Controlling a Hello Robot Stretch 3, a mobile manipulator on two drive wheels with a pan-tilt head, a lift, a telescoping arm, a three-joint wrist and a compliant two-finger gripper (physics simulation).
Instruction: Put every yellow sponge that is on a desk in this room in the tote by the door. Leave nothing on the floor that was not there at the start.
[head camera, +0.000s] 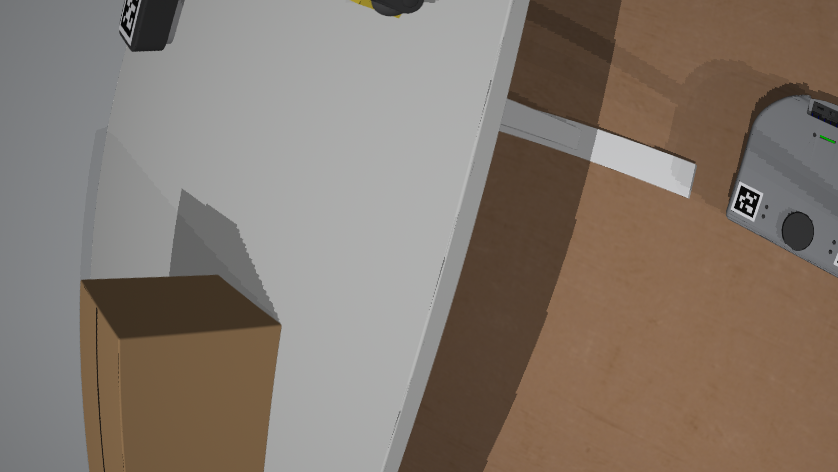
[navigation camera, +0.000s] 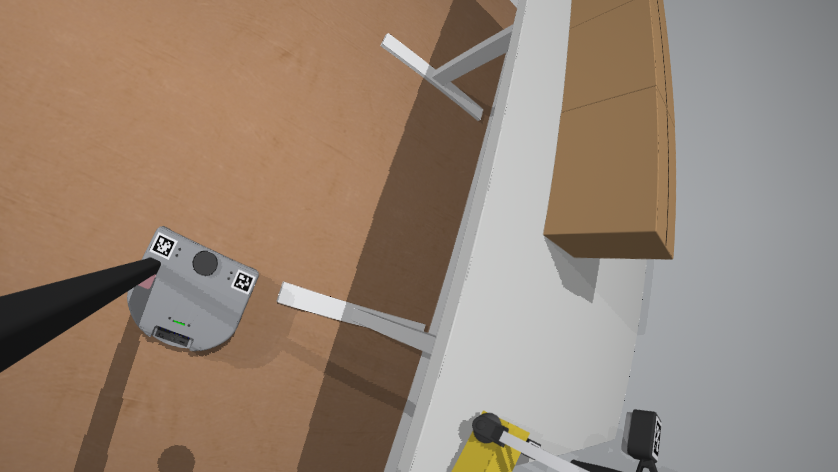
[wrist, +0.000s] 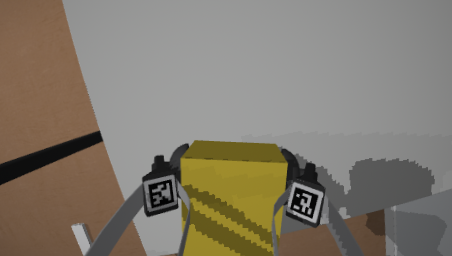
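Seen in the pictures: gripper, fingertip midpoint: (navigation camera: 488, 427) (wrist: 234, 164); robot's base, link origin: (head camera: 796, 229) (navigation camera: 204, 261).
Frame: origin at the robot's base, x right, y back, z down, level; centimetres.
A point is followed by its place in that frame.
A yellow sponge (head camera: 362, 2) @[z -100.6, x 34.8, y 1.8 cm] (navigation camera: 477, 454) @[z -98.8, x 33.8, y 6.9 cm] (wrist: 232, 200) @[z -100.9, x 37.4, y 4.7 cm] is at the white desk (head camera: 351, 175) @[z -95.0, x 35.3, y -11.5 cm] (navigation camera: 516, 328) @[z -95.0, x 38.3, y -10.9 cm] (wrist: 250, 65) @[z -95.0, x 40.0, y -3.4 cm], near its front edge. My gripper (navigation camera: 510, 436) (wrist: 234, 164) @[z -96.4, x 37.6, y 4.0 cm] is shut on the sponge, with one dark fingertip against each long side in the wrist view. The sponge runs out of the bottom of the wrist view, and its underside is hidden, so I cannot tell whether it touches the desk top. In the head view, part of the sponge and a dark fingertip show at the top edge. The tote and the door do not show.
A long brown box (head camera: 199, 404) @[z -104.2, x 37.9, y -34.1 cm] (navigation camera: 609, 175) @[z -105.6, x 37.7, y -35.9 cm] stands on the desk along the wall side. My grey base (head camera: 791, 175) @[z -16.0, x 5.3, y 9.0 cm] (navigation camera: 193, 304) @[z -16.0, x 1.8, y 12.4 cm] is on the wooden floor beside the desk. A white desk foot (head camera: 642, 161) @[z -2.5, x 42.7, y -2.1 cm] (navigation camera: 310, 301) @[z -2.6, x 41.3, y -2.2 cm] reaches out close to it. Another desk foot (navigation camera: 404, 55) @[z -2.5, x 31.1, y -124.4 cm] stands farther along.
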